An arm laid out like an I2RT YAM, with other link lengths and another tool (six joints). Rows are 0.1 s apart.
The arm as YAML. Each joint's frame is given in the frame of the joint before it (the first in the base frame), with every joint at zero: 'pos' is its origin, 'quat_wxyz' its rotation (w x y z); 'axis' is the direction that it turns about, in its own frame. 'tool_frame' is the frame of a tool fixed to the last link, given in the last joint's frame.
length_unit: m
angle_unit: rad
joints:
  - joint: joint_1
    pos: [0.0, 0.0, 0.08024]
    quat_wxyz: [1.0, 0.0, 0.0, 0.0]
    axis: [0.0, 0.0, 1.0]
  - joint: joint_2
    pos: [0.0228, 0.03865, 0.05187]
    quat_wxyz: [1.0, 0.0, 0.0, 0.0]
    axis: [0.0, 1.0, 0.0]
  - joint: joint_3
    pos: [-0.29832, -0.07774, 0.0]
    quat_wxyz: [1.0, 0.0, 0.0, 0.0]
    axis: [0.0, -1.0, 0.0]
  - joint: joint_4
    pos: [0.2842, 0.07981, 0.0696]
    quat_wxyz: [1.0, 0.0, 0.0, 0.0]
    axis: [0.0, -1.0, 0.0]
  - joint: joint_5
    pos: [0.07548, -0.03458, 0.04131]
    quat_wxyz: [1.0, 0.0, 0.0, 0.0]
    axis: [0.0, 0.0, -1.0]
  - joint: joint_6
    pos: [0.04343, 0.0, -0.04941]
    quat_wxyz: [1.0, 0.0, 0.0, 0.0]
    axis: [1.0, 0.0, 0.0]
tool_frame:
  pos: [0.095, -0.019, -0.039]
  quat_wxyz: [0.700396, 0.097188, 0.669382, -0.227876]
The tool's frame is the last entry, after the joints.
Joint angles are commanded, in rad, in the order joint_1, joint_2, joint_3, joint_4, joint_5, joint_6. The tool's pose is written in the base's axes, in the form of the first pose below.
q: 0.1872 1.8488 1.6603 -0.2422 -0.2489 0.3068
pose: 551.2, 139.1, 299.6; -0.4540, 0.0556, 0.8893; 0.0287, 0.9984, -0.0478; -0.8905, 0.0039, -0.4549
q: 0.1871 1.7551 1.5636 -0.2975 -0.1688 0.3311
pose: 519.8, 123.0, 294.5; -0.5032, 0.1370, 0.8533; 0.0456, 0.9902, -0.1320; -0.8630, -0.0275, -0.5045
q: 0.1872 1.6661 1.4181 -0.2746 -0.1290 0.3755
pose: 490.3, 113.8, 275.9; -0.5362, 0.1911, 0.8222; 0.0844, 0.9813, -0.1730; -0.8399, -0.0234, -0.5423
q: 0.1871 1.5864 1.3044 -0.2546 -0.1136 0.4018
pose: 464.8, 108.0, 264.9; -0.5500, 0.2167, 0.8066; 0.1082, 0.9761, -0.1885; -0.8281, -0.0164, -0.5603
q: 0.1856 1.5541 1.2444 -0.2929 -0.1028 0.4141
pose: 445.0, 102.5, 246.7; -0.6023, 0.2316, 0.7639; 0.1116, 0.9720, -0.2067; -0.7904, -0.0393, -0.6113
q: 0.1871 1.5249 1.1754 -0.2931 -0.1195 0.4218
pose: 428.1, 102.7, 229.3; -0.6370, 0.2195, 0.7389; 0.1113, 0.9747, -0.1936; -0.7628, -0.0411, -0.6454
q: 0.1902 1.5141 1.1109 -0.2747 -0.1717 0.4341
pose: 414.3, 109.3, 209.4; -0.6742, 0.1822, 0.7158; 0.1125, 0.9831, -0.1443; -0.7300, -0.0167, -0.6833
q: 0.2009 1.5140 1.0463 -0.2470 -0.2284 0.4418
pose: 400.4, 119.3, 187.2; -0.7121, 0.1332, 0.6893; 0.1024, 0.9910, -0.0858; -0.6946, 0.0095, -0.7194
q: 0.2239 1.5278 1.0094 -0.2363 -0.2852 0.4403
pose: 387.9, 134.0, 169.5; -0.7494, 0.0685, 0.6586; 0.0729, 0.9971, -0.0207; -0.6581, 0.0325, -0.7522
